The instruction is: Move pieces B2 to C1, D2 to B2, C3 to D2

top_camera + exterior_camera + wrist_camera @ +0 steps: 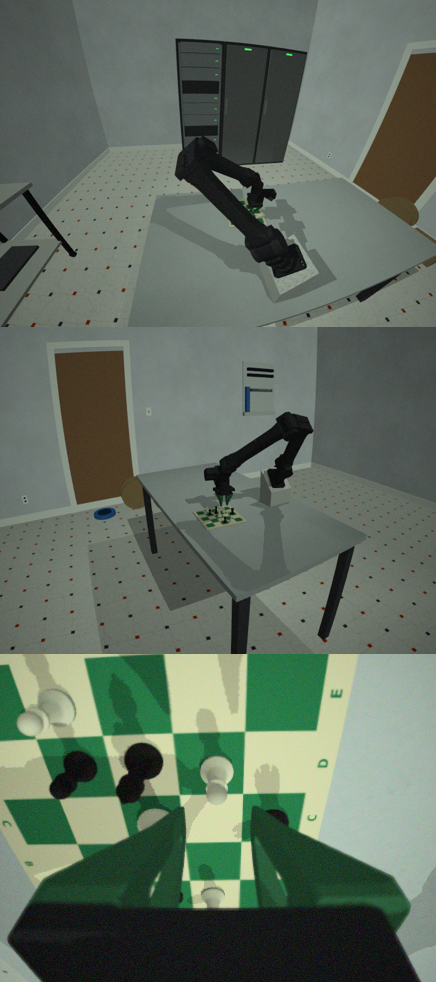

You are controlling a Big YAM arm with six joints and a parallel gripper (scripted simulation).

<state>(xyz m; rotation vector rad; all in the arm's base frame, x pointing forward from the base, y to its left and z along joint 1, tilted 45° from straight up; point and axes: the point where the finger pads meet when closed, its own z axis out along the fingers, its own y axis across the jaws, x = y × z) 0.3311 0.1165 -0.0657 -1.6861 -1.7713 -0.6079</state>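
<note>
The tall white piece lies 40 mm ahead of my hand, 30 mm to the left of it and 20 mm below it. The rest, counted from my hand: chessboard (50 mm below, 40 mm ahead, 30 mm to the left).
</note>
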